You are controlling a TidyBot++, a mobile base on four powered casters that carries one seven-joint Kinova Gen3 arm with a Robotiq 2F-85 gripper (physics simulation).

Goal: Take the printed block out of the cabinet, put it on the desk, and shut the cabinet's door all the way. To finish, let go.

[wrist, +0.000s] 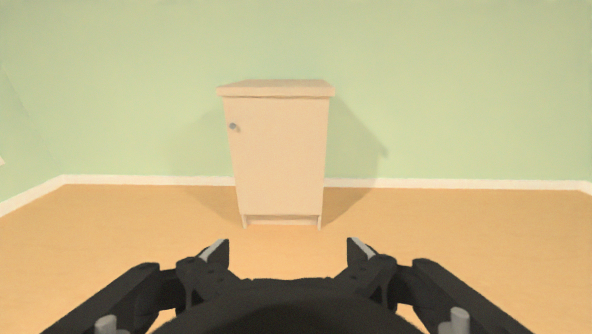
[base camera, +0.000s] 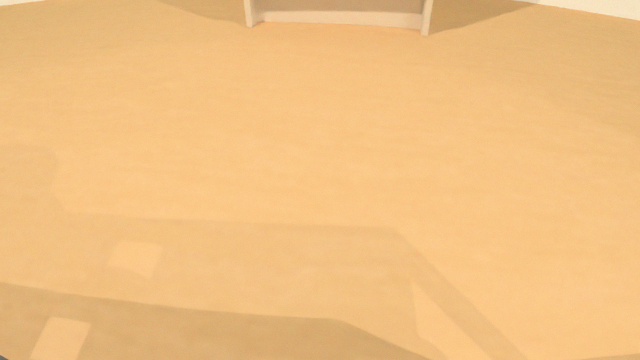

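Observation:
I can see my own gripper (wrist: 288,251). There is a cabinet door as well, and I see that door here too: a cabinet door (wrist: 278,143).

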